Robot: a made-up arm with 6 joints.
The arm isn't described. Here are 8 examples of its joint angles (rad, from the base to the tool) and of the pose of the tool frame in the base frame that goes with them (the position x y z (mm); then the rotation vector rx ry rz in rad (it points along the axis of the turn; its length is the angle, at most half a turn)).
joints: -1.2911 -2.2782 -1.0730 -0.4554 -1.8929 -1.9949
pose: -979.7 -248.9 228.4 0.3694 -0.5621 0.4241
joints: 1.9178 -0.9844 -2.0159 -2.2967 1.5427 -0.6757
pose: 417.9 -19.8 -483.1 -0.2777 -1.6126 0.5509
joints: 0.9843 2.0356 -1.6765 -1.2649 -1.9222 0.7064
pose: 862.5 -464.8 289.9 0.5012 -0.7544 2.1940
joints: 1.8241 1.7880 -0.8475 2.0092 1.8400 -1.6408
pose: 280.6 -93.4 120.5 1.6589 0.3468 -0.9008
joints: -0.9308 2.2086 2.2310 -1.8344 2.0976 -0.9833
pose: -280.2 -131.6 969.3 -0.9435 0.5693 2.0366
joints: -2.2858 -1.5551 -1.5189 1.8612 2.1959 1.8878
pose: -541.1 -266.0 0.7 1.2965 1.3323 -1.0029
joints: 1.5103 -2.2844 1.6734 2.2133 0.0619 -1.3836
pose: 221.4 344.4 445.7 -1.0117 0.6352 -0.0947
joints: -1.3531 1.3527 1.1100 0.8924 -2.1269 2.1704
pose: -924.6 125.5 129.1 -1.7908 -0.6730 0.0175
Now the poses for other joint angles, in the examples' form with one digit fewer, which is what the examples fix.
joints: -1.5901 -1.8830 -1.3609 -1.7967 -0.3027 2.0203
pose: -278 431 -109 -0.505 -1.785 -2.025
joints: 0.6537 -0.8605 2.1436 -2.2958 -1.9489 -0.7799
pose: 195 -172 280 0.249 -0.958 0.993
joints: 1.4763 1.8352 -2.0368 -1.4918 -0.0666 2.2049
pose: 239 -195 325 0.654 0.201 -0.263
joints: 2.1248 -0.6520 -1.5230 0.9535 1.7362 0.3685
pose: 530 -322 -385 1.458 0.260 1.123
